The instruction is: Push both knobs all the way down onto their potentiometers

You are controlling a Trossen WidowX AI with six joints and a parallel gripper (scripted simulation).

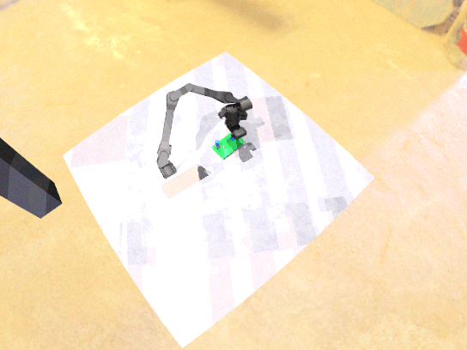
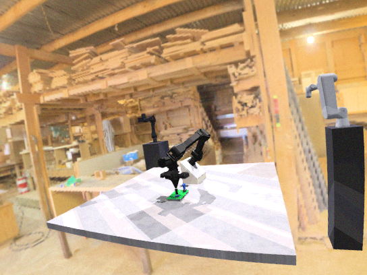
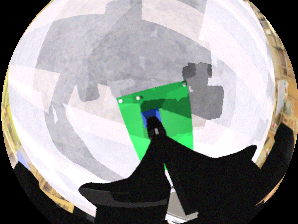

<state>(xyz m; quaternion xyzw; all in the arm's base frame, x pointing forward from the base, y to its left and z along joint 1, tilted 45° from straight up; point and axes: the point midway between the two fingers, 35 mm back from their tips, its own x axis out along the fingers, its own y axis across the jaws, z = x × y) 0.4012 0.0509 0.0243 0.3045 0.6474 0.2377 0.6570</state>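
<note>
My gripper tip is 20 mm above the black knob. Also, from my gripper tip: blue knob: 100 mm behind, 10 mm to the left, 20 mm below.
</note>
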